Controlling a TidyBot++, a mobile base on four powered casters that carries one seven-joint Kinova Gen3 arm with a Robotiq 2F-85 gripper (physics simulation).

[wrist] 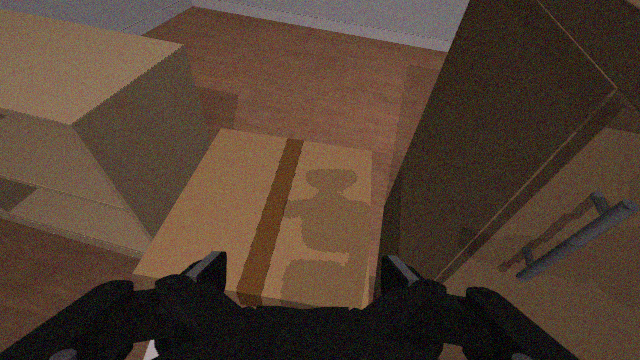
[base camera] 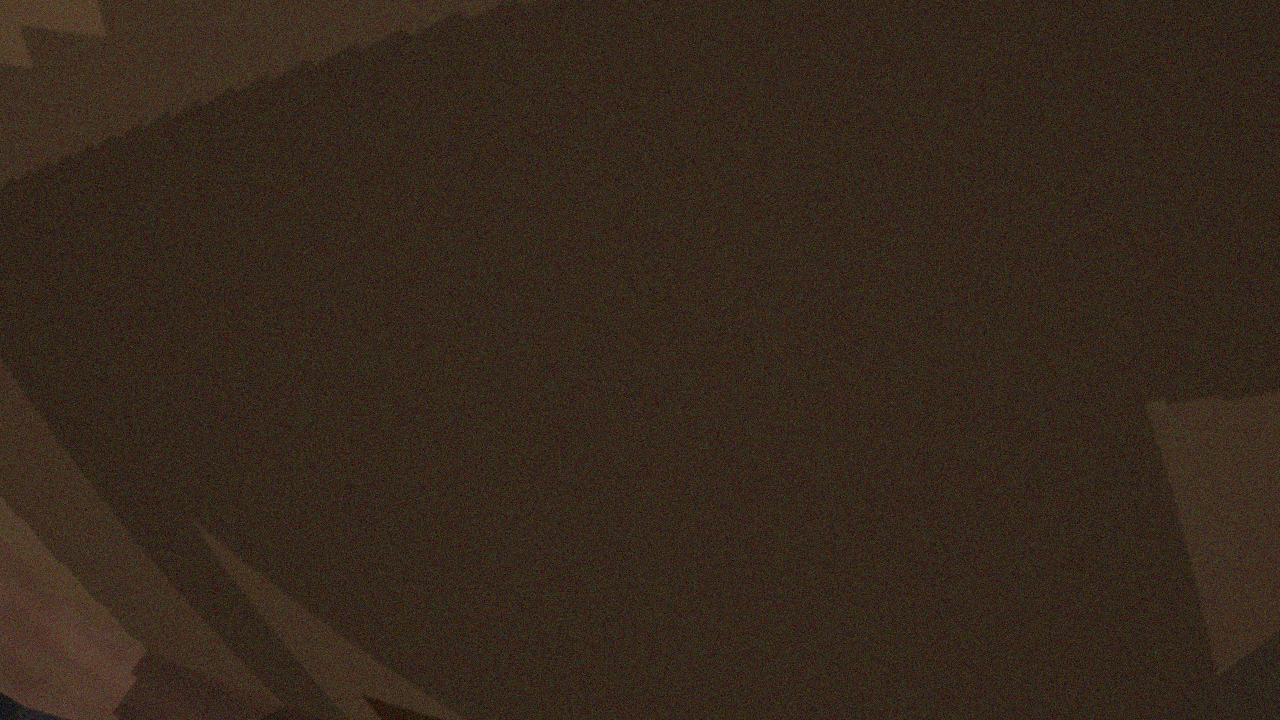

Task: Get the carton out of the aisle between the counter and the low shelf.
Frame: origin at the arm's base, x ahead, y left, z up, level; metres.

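Seen in the pictures: gripper, fingertip midpoint: (wrist: 304,270).
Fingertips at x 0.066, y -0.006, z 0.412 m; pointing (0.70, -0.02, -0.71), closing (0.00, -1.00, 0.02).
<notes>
A point is followed by its place in that frame.
The carton (wrist: 220,210) {y 0.186, x 0.382, z 0.010 m} stands in the wrist view's middle, a tan box with a brown tape strip along its top and a shadow of the arm on its right half. A dark brown surface, apparently the carton's near face (base camera: 626,358) {y 0.012, x 0.183, z -0.128 m}, fills most of the base camera view at very close range. The low shelf (wrist: 90,75) {y 0.476, x 0.583, z 0.214 m} is left of the carton, the counter (wrist: 465,140) {y -0.260, x 0.351, z 0.283 m} close on its right. My gripper (wrist: 304,270) {y -0.006, x 0.066, z 0.412 m} is open, its fingertips apart and empty, appearing over the carton's near top edge. The carton's lower part is hidden in the wrist view.
Wooden floor (wrist: 310,90) {y -0.016, x 1.609, z -0.396 m} shows beyond the carton, with a pale wall (wrist: 360,20) {y -0.404, x 2.544, z -0.277 m} behind it. A grey bar handle (wrist: 575,242) {y -0.243, x 0.123, z 0.360 m} sticks out from the counter front at the right. Lit floor (base camera: 53,608) {y 0.351, x 0.231, z -0.396 m} shows at the base camera view's lower left.
</notes>
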